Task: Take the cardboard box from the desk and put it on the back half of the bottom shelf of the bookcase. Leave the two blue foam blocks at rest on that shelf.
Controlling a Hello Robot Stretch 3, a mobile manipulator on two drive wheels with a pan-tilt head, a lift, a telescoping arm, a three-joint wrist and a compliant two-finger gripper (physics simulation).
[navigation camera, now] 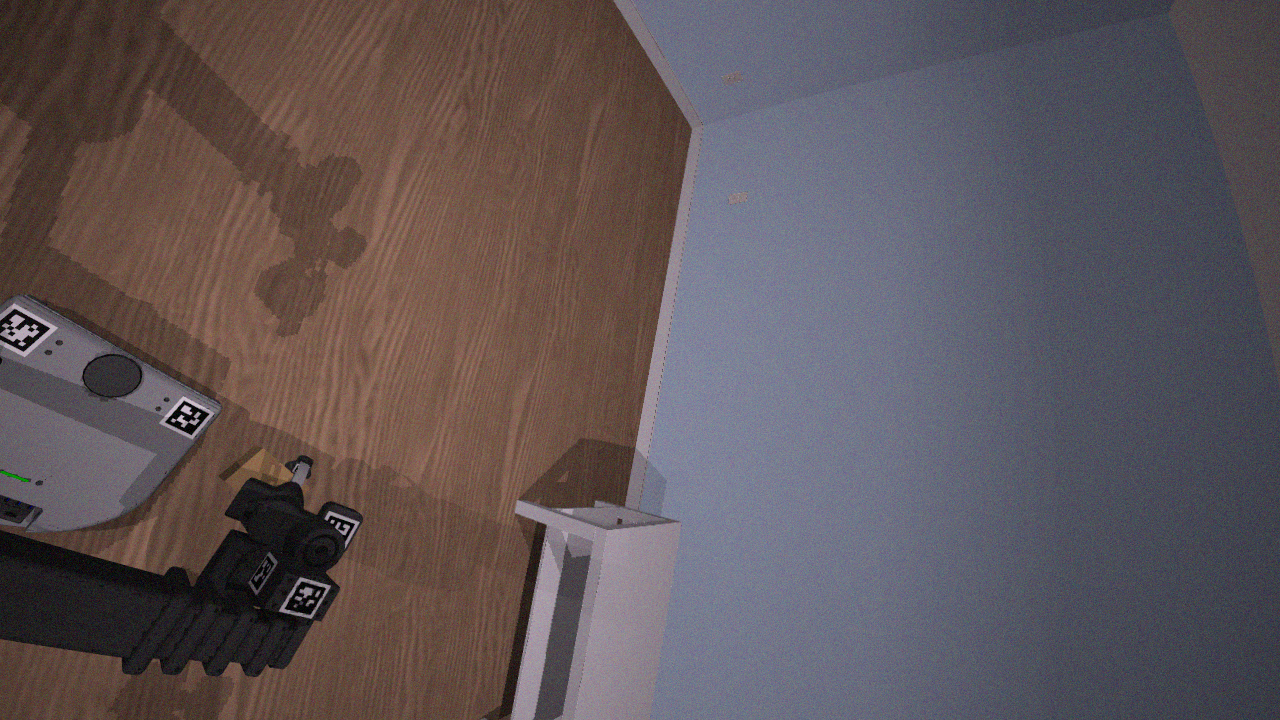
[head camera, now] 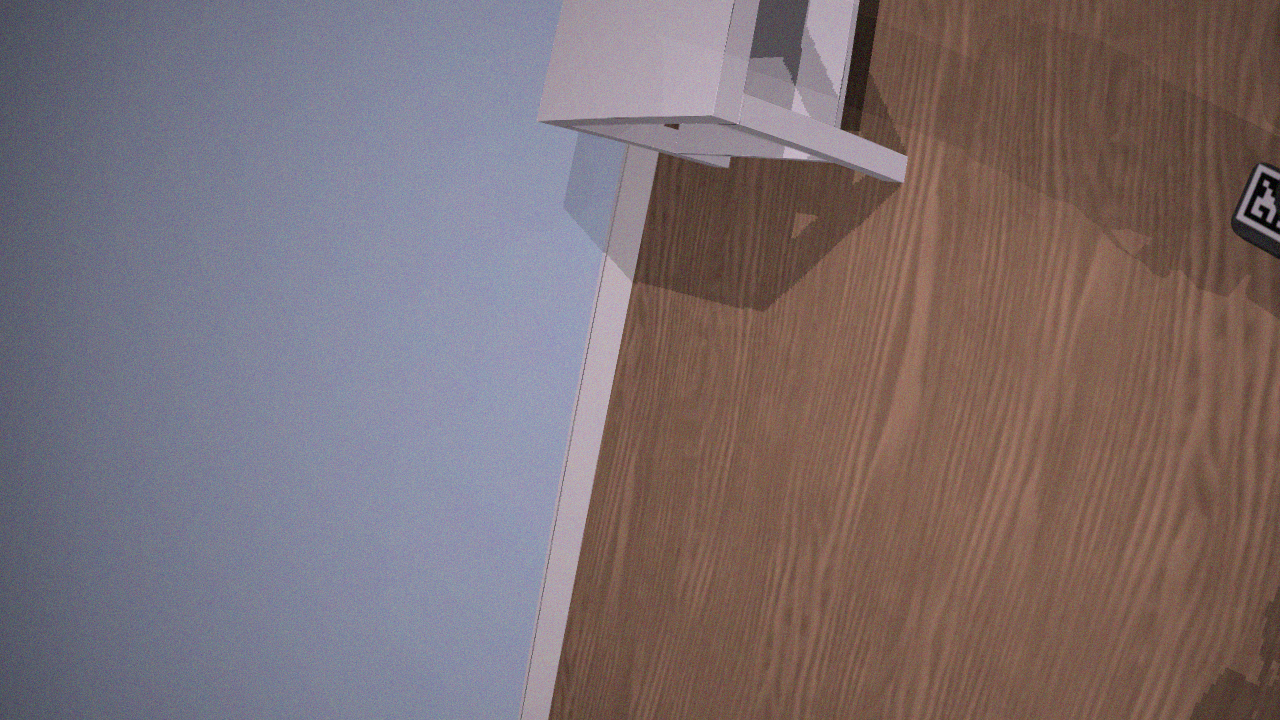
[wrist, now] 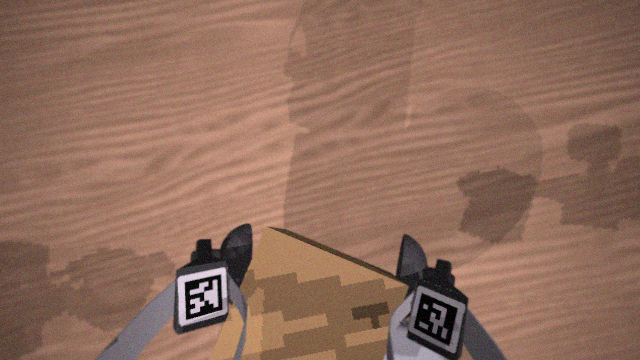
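Where they show: robot's base, origin of its link: (navigation camera: 113, 373).
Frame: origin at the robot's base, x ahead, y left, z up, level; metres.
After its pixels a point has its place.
Observation:
The cardboard box (wrist: 300, 285) (navigation camera: 261, 466) @[x 0.003, y -0.191, z 0.518 m] is tan, and part of it shows at the bottom of the wrist view, with its far edge slanting between the fingertips. My gripper (wrist: 319, 255) @[x -0.019, y -0.255, z 0.470 m] is shut on the box, one fingertip at each side, and holds it above the wooden floor. In the navigation view the wrist and a fingertip hide part of the box. The bookcase, its bottom shelf and the two blue foam blocks do not show in these views. Whether the white furniture is the desk, I cannot tell.
A white piece of furniture (head camera: 640, 62) @[x 0.201, y -1.392, z 0.450 m] (navigation camera: 631, 600) @[x 0.042, y -1.461, z 0.450 m] with an open front stands against the blue wall (head camera: 268, 358) @[x 1.016, y -1.694, z 0.847 m] (navigation camera: 939, 358) @[x 1.280, y -1.598, z 1.412 m]. My base (navigation camera: 80, 429) @[x -0.092, y -0.020, z 0.160 m] is at the left of the navigation view. A room corner shows at its top. Shadows fall across the floor (head camera: 850, 492) @[x 0.731, y -0.935, z 0.000 m].

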